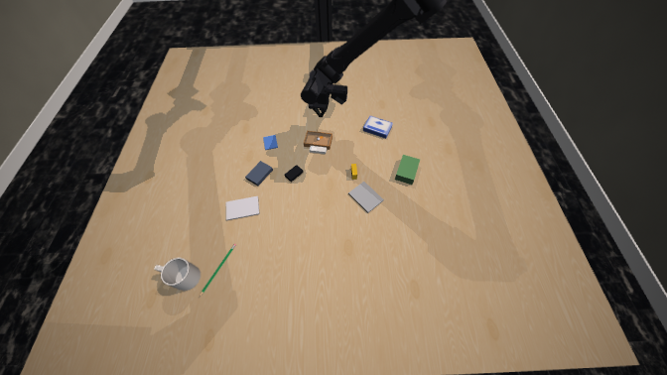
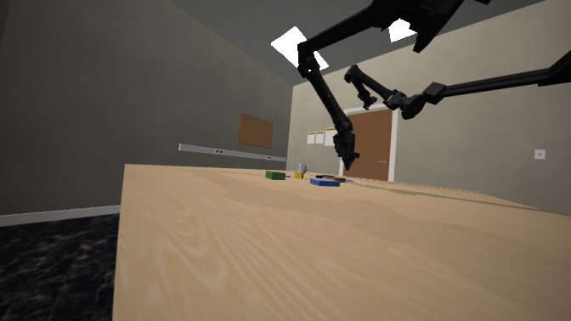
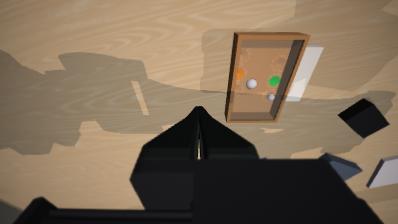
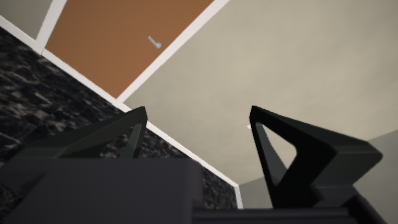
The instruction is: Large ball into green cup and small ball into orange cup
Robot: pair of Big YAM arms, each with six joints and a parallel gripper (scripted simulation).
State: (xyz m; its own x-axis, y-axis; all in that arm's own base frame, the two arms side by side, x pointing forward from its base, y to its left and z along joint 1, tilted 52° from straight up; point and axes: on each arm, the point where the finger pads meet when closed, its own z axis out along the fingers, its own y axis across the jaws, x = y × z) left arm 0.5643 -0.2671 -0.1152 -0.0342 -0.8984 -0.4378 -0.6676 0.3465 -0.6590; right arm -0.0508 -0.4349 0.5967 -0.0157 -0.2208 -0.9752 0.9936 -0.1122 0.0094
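My left gripper is now 70 mm short of the covered wooden puzzle, 20 mm to the left of it and 70 mm above it. Also, from my left hand: black block 220 mm ahead, 130 mm to the right, 70 mm below; then white block 120 mm ahead, 30 mm to the right, 70 mm below; then yellow block 250 mm ahead, 100 mm to the left, 60 mm below.
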